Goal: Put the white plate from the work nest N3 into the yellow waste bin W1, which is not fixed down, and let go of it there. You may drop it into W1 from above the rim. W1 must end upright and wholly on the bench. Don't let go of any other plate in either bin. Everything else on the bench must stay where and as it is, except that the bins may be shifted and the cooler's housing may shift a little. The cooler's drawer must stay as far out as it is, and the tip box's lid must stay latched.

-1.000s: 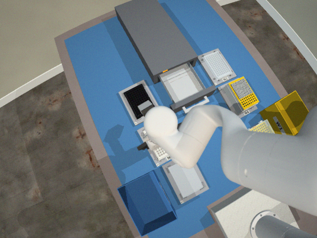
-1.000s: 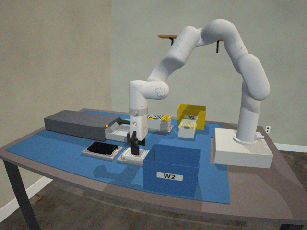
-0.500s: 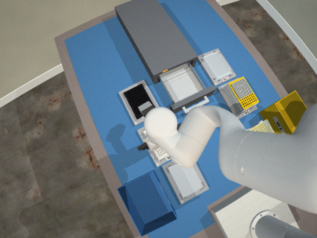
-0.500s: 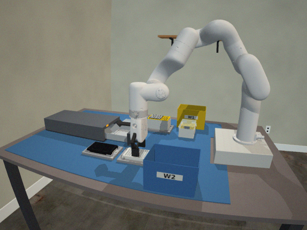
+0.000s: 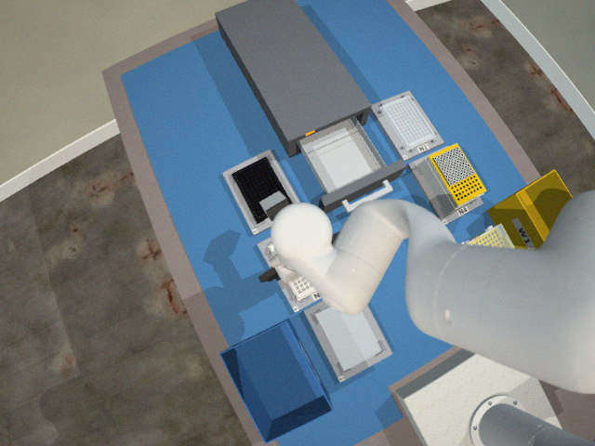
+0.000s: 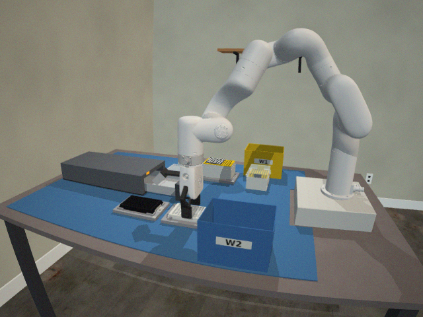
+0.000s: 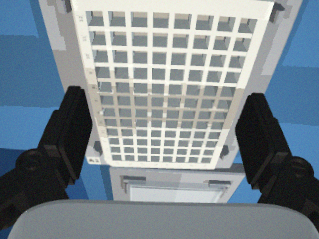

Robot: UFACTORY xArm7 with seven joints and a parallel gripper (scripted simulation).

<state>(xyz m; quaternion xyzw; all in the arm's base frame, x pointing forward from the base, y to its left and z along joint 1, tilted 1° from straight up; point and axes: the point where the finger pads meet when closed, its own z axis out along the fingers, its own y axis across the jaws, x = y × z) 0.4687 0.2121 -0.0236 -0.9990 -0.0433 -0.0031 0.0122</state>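
My gripper is now 2 cm above the white plate. Also, from my hand: nest N3 (3 cm below); blue bin W2 (18 cm behind, 13 cm to the left); black plate (18 cm ahead, 2 cm below, 1 cm to the left).
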